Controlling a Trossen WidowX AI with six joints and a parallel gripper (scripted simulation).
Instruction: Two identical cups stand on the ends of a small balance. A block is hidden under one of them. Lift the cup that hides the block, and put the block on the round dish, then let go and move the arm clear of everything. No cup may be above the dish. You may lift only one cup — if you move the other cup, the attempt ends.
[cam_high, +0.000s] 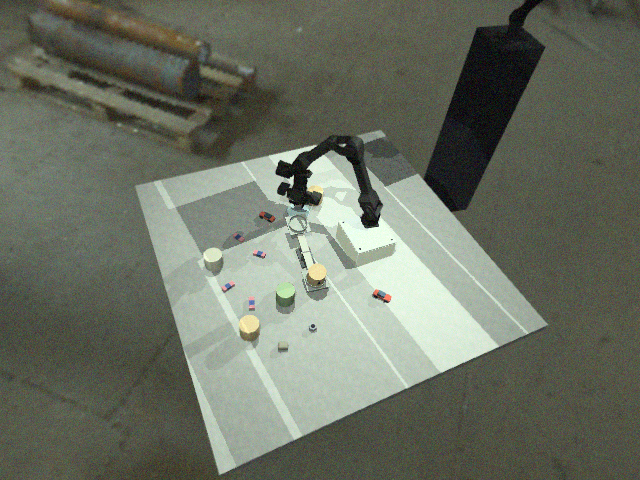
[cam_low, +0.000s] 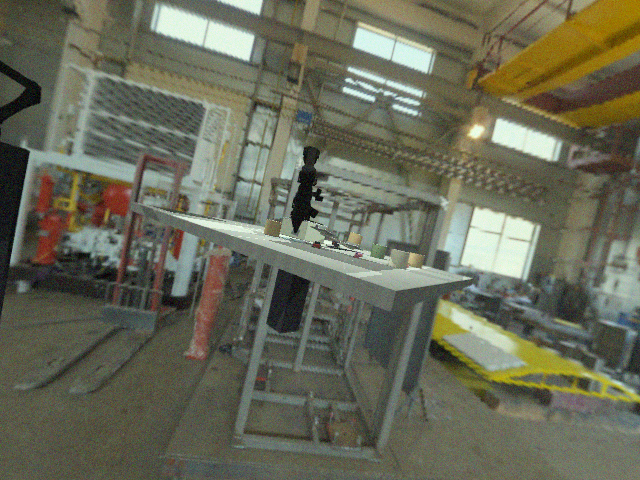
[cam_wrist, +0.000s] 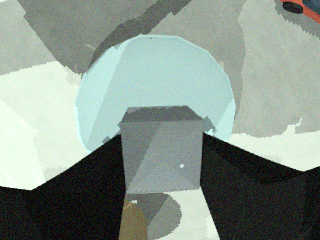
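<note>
My gripper tip is now 10 mm below the grey block. The rest, counted from my gripper tip: cream cup: 390 mm ahead, 210 mm to the left; then pale blue round dish: 30 mm below; then balance: 260 mm to the left, 40 mm ahead.
</note>
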